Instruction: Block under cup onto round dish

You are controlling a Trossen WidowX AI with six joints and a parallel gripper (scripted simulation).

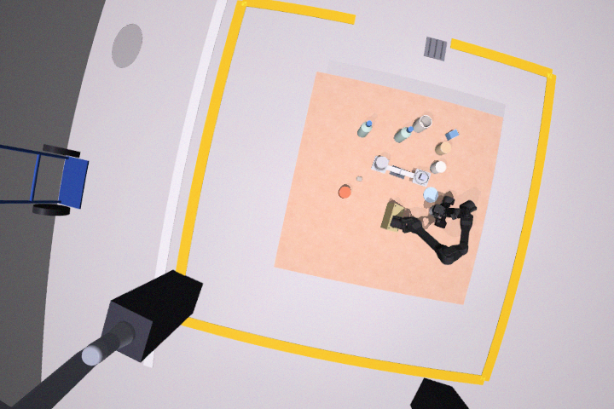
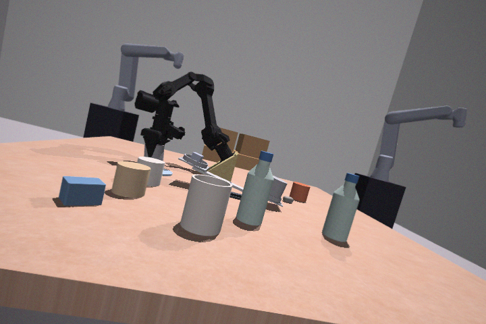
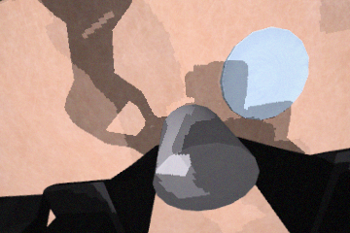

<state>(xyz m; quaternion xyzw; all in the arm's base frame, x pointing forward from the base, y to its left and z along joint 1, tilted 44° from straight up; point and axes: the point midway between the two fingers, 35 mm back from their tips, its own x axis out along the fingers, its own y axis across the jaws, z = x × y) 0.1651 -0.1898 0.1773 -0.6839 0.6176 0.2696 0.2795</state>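
The small block lies 15 cm ahead of my gripper tip, 19 cm to the left of it and 5 cm above it. The rest, counted from my gripper tip: grey cup: 2 cm to the right, 1 cm above; round pale blue dish: 9 cm ahead, 6 cm to the left, 3 cm below; white cylinder: 26 cm ahead, 8 cm to the left.
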